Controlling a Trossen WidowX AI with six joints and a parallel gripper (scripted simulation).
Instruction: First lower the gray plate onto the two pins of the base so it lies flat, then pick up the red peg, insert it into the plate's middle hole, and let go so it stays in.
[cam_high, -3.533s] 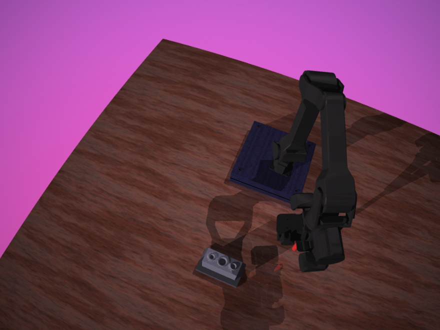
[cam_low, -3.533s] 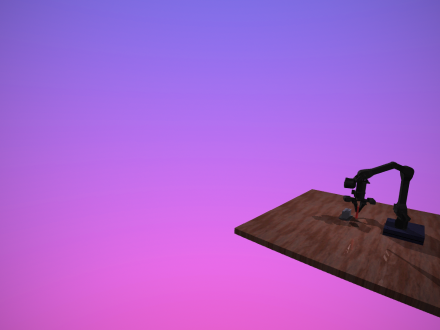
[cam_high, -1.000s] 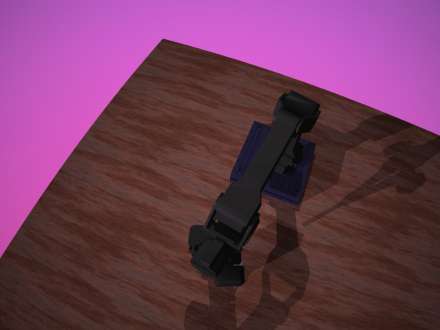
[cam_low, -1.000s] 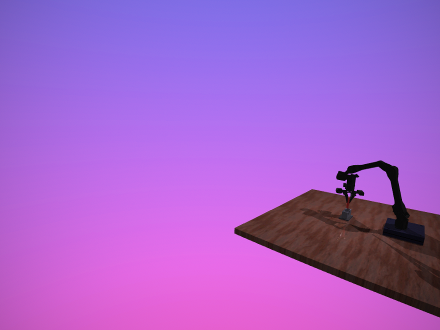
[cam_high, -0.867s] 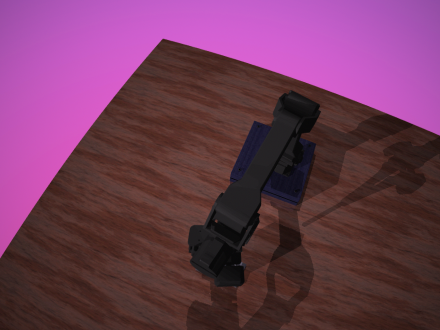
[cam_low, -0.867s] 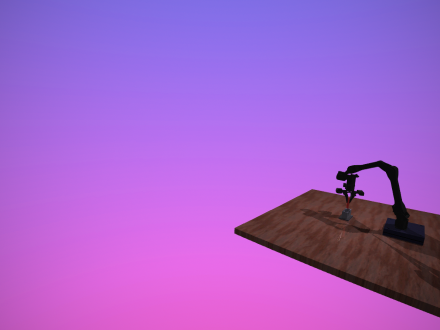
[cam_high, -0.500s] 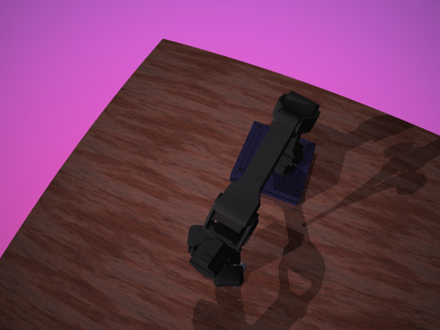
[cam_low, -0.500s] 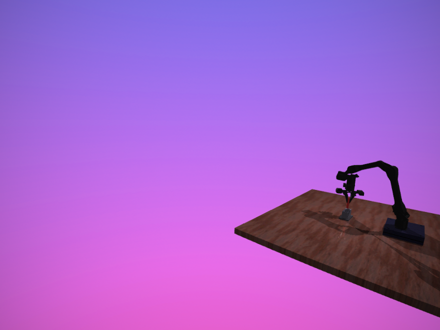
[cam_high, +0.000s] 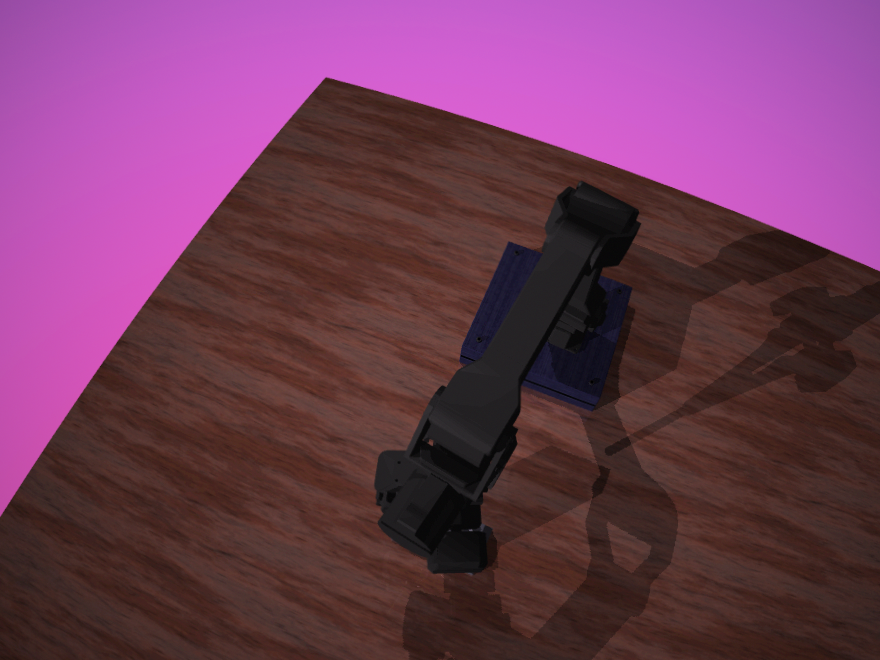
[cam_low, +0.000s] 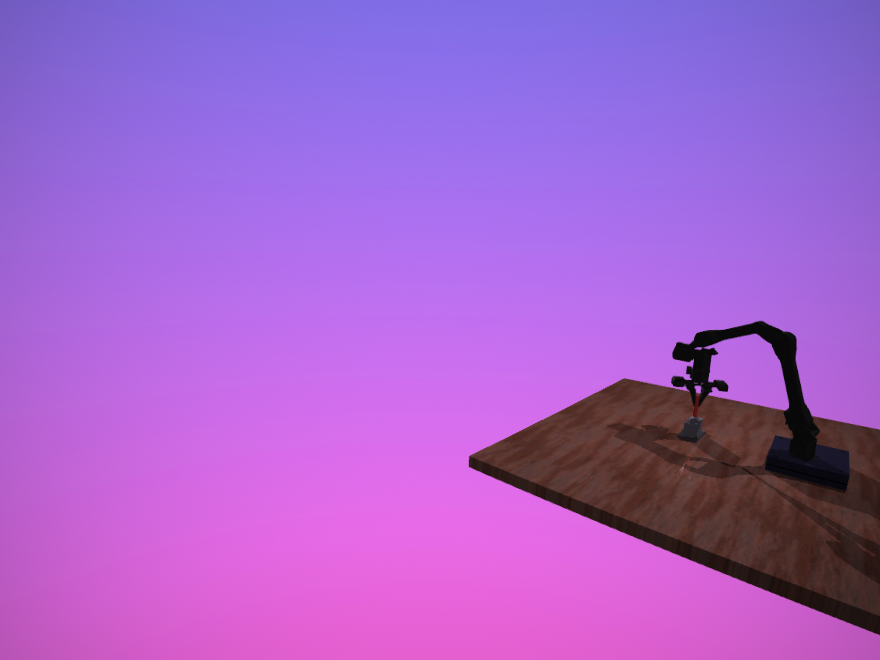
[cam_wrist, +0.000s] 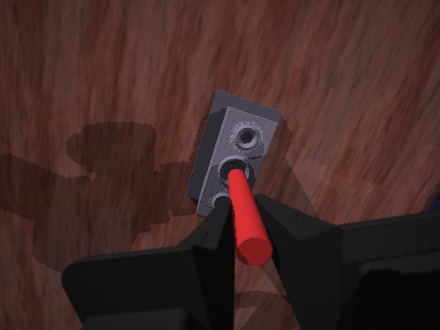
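The gray plate is 7 cm below my gripper tip. From my gripper tip the other things lie so: red peg (right at my gripper tip).
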